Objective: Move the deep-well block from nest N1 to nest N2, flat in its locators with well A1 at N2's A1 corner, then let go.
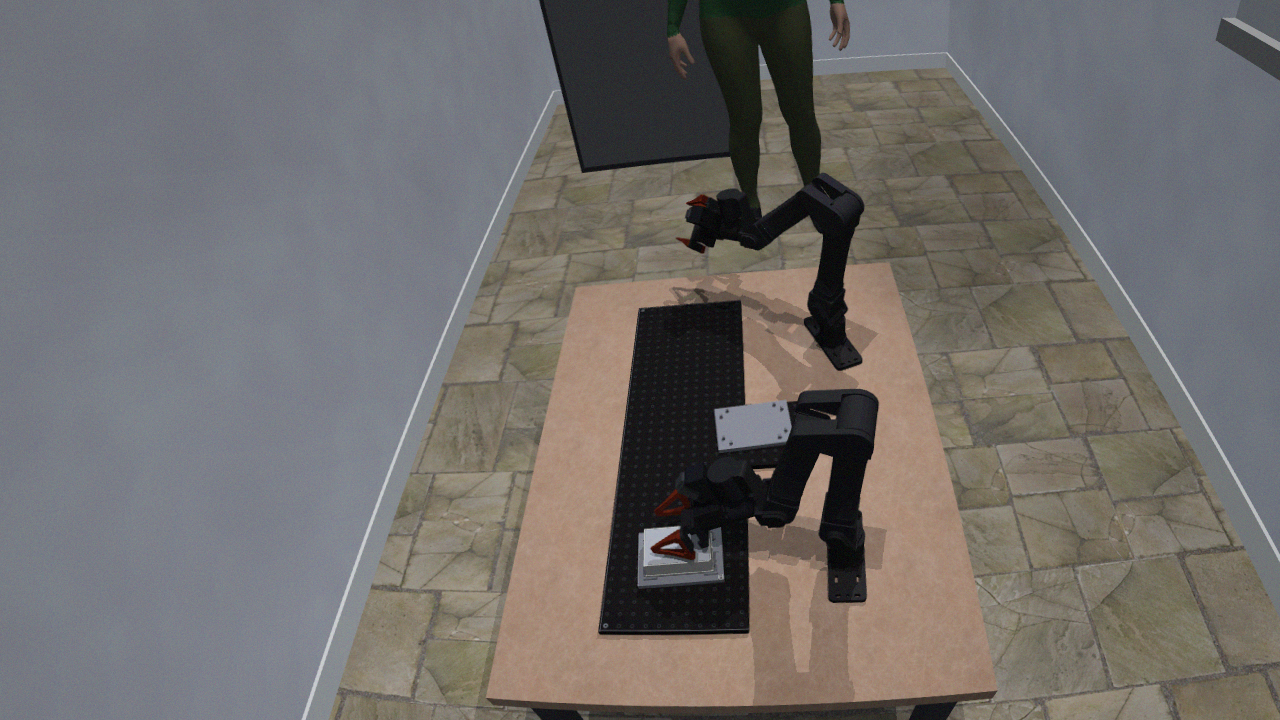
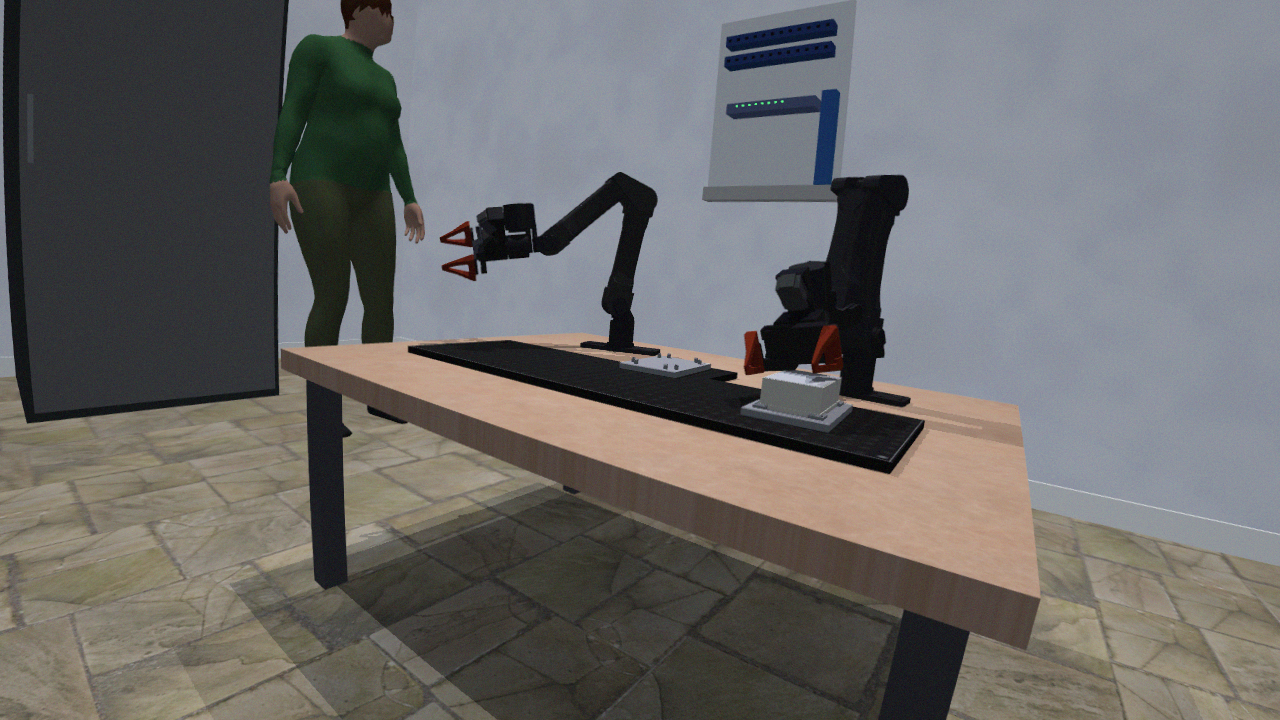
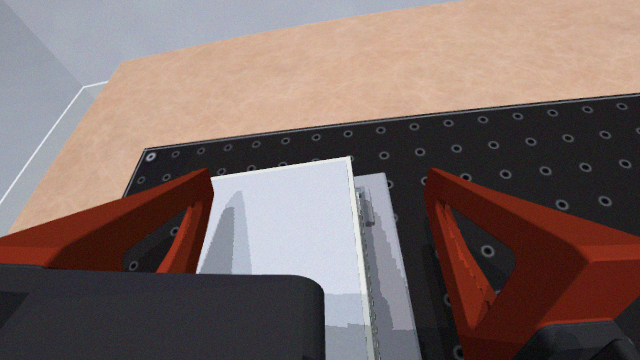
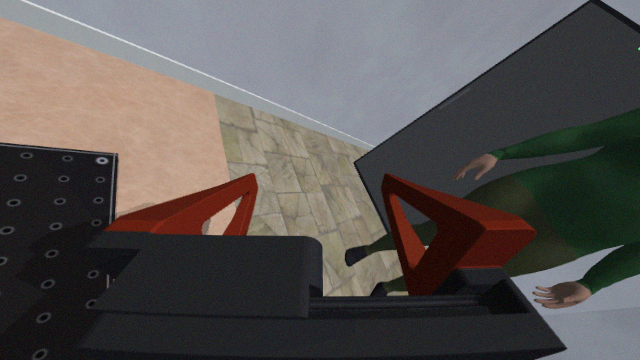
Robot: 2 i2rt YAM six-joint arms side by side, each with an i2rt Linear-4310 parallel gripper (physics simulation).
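Seen in the pictures: left gripper, fingertip midpoint: [image 1: 653,531] [image 2: 778,369] [image 3: 318,180]; right gripper, fingertip midpoint: [image 1: 682,221] [image 2: 440,253] [image 4: 319,180]; left arm's base, link origin: [image 1: 845,555] [image 2: 854,394]; right arm's base, link origin: [image 1: 832,341] [image 2: 620,350].
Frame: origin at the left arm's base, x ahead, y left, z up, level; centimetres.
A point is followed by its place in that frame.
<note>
The white deep-well block [image 1: 678,568] {x 31.2, y 5.6, z 4.9 cm} [image 2: 799,395] {x 37.8, y 3.4, z 5.1 cm} [image 3: 295,215] {x 35.1, y 0.5, z 6.6 cm} sits on a grey nest plate [image 1: 680,582] {x 30.9, y 7.3, z 2.4 cm} [image 2: 787,419] {x 39.7, y 3.0, z 2.0 cm} [image 3: 377,182] {x 39.6, y -3.1, z 2.5 cm} at the near end of the board. The other grey nest [image 1: 753,426] {x 18.7, y -31.1, z 2.5 cm} [image 2: 666,366] {x 25.2, y -27.3, z 3.0 cm} holds no block; its small locator posts show. My left gripper [image 1: 653,530] {x 36.2, y -0.7, z 7.7 cm} [image 2: 792,370] {x 36.2, y -0.7, z 7.7 cm} [image 3: 318,180] {x 36.2, y -0.7, z 7.7 cm} is open above the block, off-centre: one finger overlaps the block's top, the other is out past its side, over the board. My right gripper [image 1: 682,222] {x 36.9, y -85.7, z 20.9 cm} [image 2: 442,253] {x 36.9, y -85.7, z 20.9 cm} [image 4: 319,180] {x 36.9, y -85.7, z 20.9 cm} is open and empty, high beyond the table's far end. Well A1 cannot be made out.
A black perforated board [image 1: 675,385] {x 37.5, y -45.2, z 1.3 cm} [image 2: 528,362] {x 39.9, y -48.6, z 1.3 cm} [image 3: 530,175] {x 40.5, y -12.7, z 1.3 cm} [image 4: 55,200] {x 44.1, y -70.9, z 1.3 cm} lies along the wooden table [image 1: 572,429] {x 60.8, y -32.9, z 0.0 cm} [image 2: 554,429] {x 62.8, y -16.2, z 0.0 cm} [image 3: 325,75] {x 54.7, y 1.7, z 0.0 cm} [image 4: 150,115] {x 59.4, y -77.2, z 0.0 cm}. A person in green [image 1: 760,53] [image 2: 349,134] [image 4: 575,200] stands past the table's far end, near a dark cabinet [image 1: 644,89] [image 2: 143,205] [image 4: 500,90].
</note>
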